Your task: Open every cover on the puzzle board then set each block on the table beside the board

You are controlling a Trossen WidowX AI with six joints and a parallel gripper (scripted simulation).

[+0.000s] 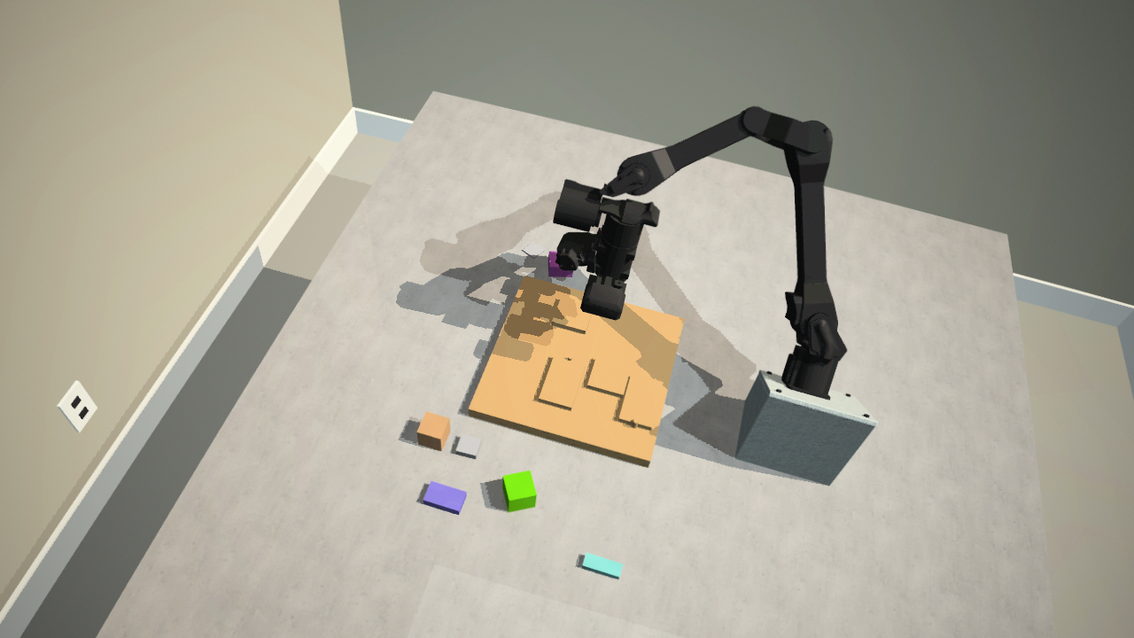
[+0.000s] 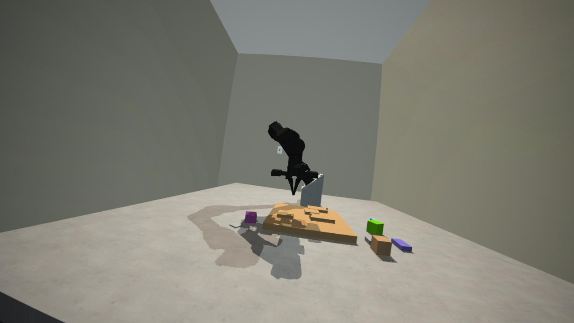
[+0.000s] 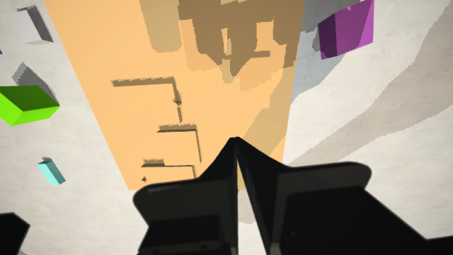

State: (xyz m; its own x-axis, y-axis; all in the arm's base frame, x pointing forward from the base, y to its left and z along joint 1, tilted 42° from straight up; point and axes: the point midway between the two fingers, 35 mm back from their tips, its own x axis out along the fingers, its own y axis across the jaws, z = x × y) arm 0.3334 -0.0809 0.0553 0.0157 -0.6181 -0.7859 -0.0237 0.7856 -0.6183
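Right now the magenta block is 14 cm to the right of my gripper tip, 10 cm ahead of it and 8 cm below it. The rest, counted from my gripper tip: grey block 26 cm to the left, 14 cm ahead, 9 cm below; thin grey plate 17 cm to the right, 15 cm ahead, 9 cm below; green block 32 cm to the left, 7 cm below, 5 cm ahead.
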